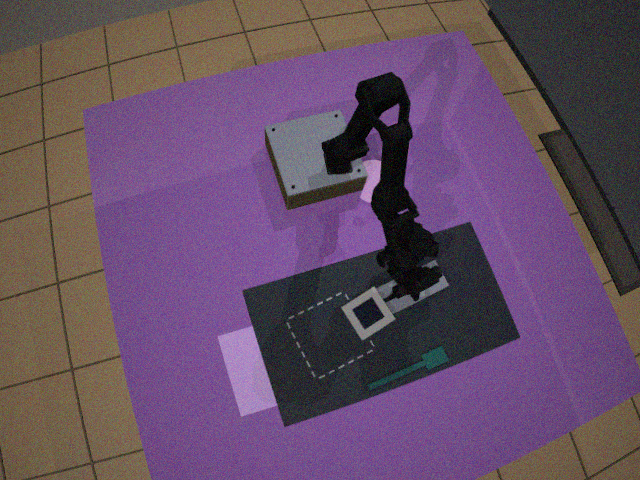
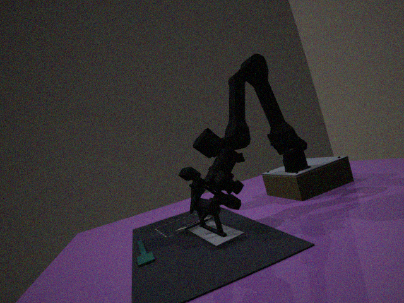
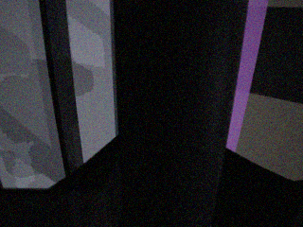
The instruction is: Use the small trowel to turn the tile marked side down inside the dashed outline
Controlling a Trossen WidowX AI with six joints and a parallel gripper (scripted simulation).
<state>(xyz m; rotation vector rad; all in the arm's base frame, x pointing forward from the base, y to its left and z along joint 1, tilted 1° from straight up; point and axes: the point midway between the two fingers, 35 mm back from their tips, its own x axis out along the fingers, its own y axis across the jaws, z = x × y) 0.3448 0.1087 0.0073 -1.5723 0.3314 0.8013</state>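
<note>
Now: the tile 1 cm ahead of my gripper tip, 10 cm to the right of it and 5 cm below it. The rest, counted from my gripper tip: dark mat 3 cm ahead, 5 cm to the right, 8 cm below; teal t-shaped tool 16 cm ahead, 1 cm to the right, 6 cm below.
</note>
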